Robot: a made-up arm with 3 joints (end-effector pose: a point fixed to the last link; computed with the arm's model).
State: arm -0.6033 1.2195 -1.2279
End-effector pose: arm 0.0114 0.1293 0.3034 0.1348 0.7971 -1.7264
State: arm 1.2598 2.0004 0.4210
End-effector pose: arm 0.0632 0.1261 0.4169 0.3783 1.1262 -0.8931
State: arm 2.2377 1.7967 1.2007
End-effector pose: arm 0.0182 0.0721 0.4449 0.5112 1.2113 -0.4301
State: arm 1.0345 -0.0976 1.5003
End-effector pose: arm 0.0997 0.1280 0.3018 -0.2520 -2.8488 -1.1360
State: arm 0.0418 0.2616 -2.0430
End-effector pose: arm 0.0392 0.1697 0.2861 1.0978 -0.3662 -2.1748
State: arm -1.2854 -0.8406 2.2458
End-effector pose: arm -0.0728 0.0806 0.3050 -1.4040 -1.3677 -0.1143
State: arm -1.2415 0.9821 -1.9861
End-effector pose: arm -0.0398 0.1090 0.3029 -0.2715 0.2004 -1.5395
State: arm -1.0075 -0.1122 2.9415
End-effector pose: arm -0.0472 0.0919 0.2620 -0.5074 -1.3097 -0.9622
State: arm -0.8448 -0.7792 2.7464
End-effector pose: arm -0.0424 0.1091 0.2530 -1.0709 -1.6262 -1.1271
